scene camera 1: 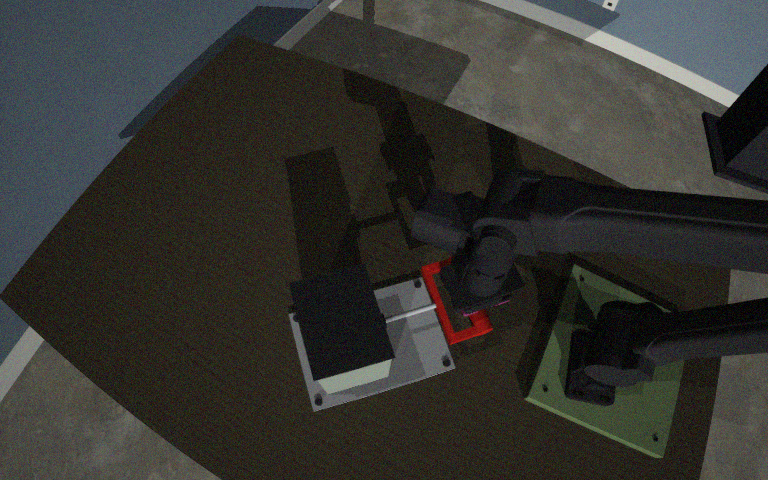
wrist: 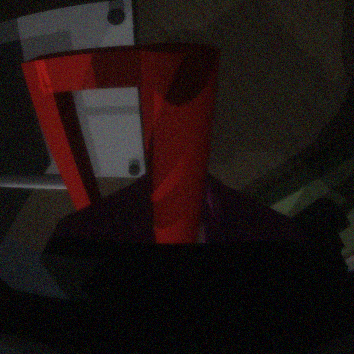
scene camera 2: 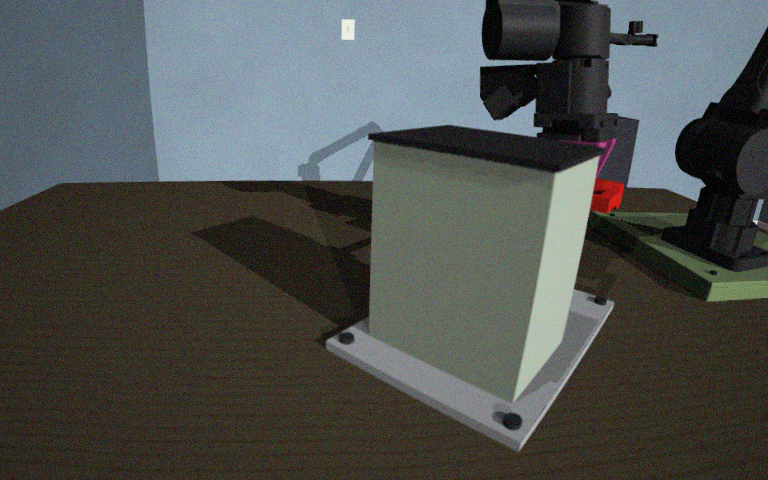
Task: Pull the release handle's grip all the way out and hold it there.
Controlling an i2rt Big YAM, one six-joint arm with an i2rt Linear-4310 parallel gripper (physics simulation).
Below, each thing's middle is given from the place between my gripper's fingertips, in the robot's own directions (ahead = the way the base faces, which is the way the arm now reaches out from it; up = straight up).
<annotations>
Right now my hand is 5 cm short of the red release handle grip (scene camera 1: 480, 322), 1 cm to the right of it and 2 cm below it. Also, from my hand: grey base plate (scene camera 2: 510, 424): 14 cm ahead, 7 cm to the left, 8 cm below.
</annotations>
